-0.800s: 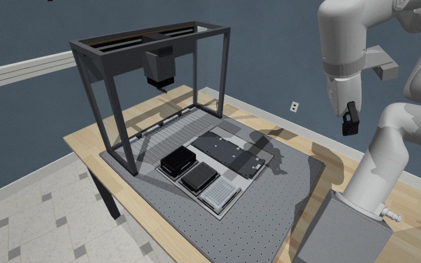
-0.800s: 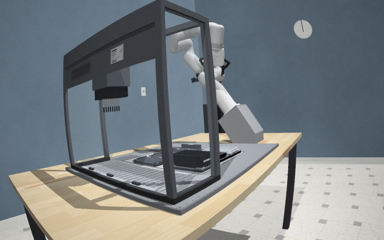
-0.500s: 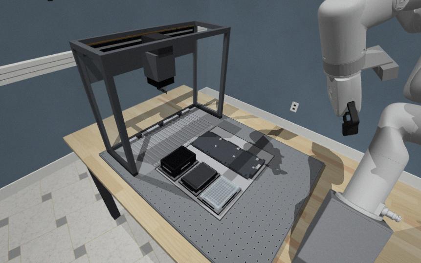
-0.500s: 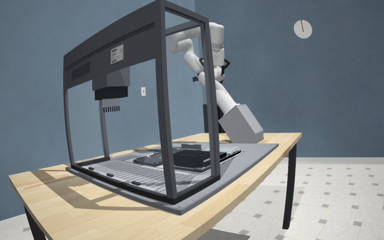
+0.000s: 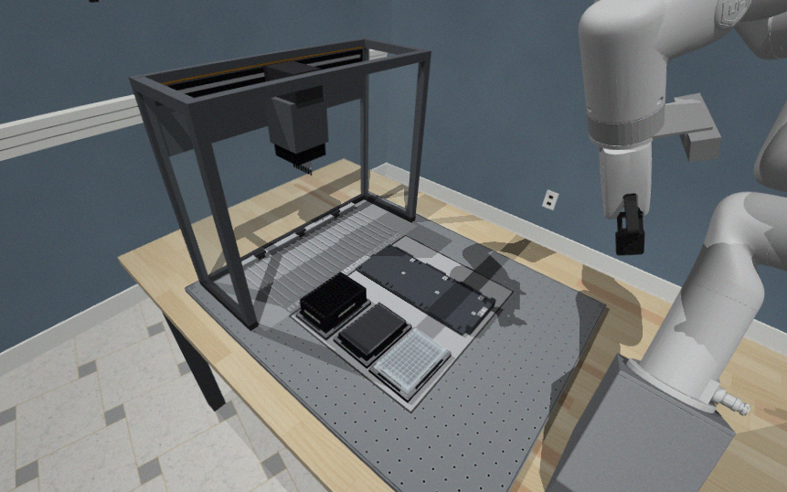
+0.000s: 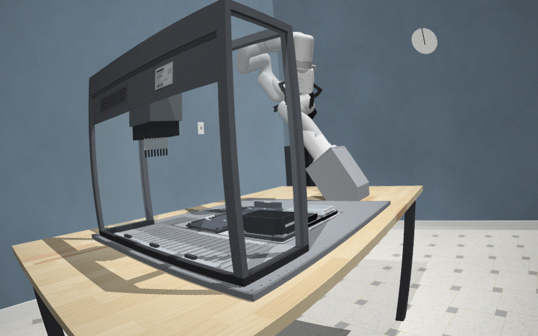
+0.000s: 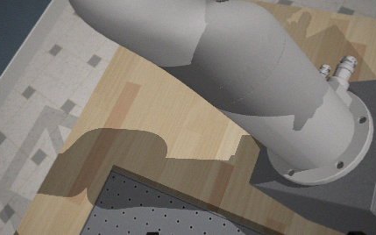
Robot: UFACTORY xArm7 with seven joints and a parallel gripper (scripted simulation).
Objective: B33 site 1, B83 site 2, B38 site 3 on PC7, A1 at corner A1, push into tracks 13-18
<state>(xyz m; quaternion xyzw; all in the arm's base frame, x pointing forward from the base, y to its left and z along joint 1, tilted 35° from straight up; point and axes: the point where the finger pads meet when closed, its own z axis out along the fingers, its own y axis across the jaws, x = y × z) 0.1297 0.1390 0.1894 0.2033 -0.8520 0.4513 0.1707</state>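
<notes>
My gripper is now 200 mm short of the 96-well plate B38, 180 mm to the right of it and 360 mm above it. Round my hand: nest S1: 200 mm ahead, 180 mm to the left, 370 mm below; then carrier PC7: 350 mm ahead, 10 mm to the left, 360 mm below; then white corner mark: 270 mm ahead, 130 mm to the left, 370 mm below.
</notes>
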